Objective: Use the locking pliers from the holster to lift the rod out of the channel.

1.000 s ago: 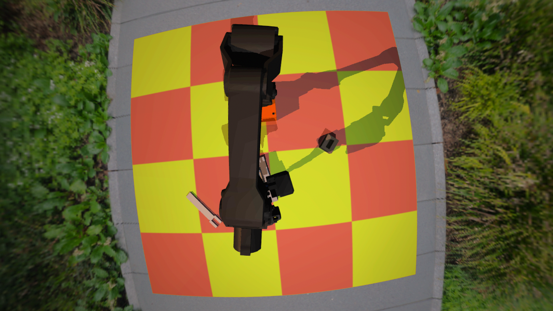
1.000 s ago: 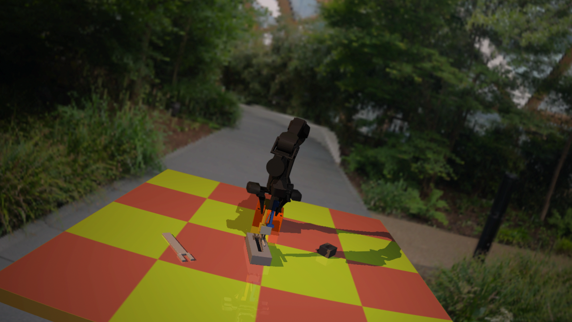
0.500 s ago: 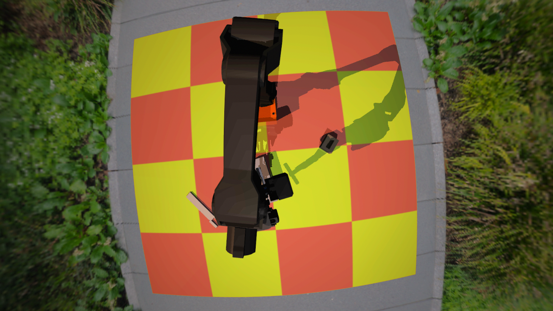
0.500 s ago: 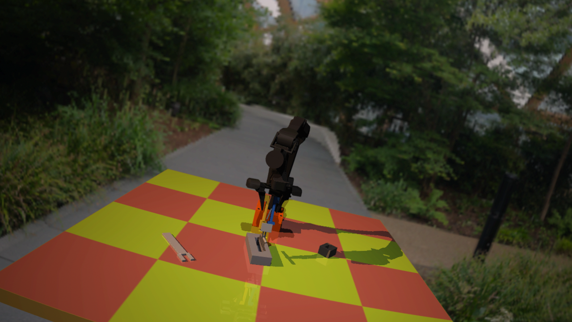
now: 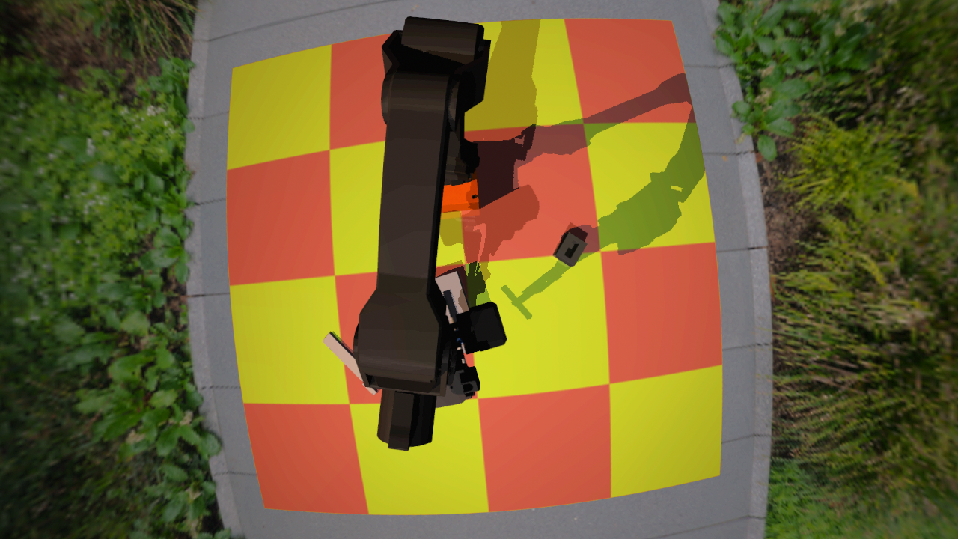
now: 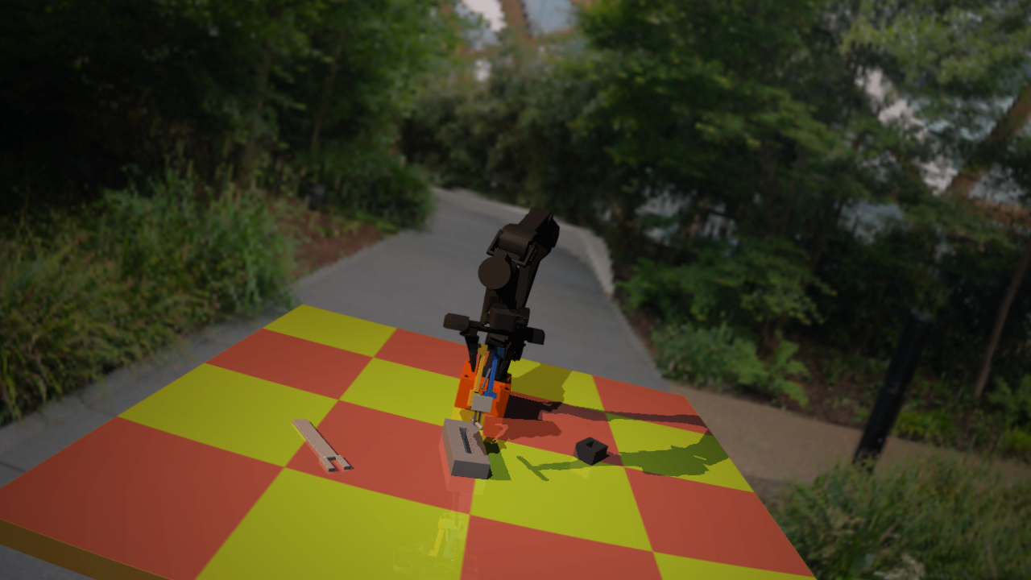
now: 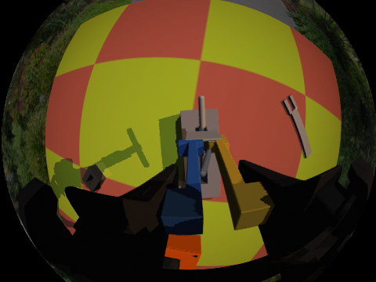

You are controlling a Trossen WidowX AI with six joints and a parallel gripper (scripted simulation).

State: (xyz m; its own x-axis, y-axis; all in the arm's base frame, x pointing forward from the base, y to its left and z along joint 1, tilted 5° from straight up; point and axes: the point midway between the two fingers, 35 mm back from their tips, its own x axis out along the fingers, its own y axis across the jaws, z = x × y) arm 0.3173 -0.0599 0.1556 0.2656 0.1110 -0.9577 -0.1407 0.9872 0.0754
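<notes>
The thin grey rod lies 2 cm ahead of my gripper tip and 9 cm below it. The rest, counted from my gripper tip: forked strip: 9 cm ahead, 26 cm to the right, 18 cm below; yellow handle: 2 cm to the right; grey channel block: 2 cm behind, 17 cm below.
</notes>
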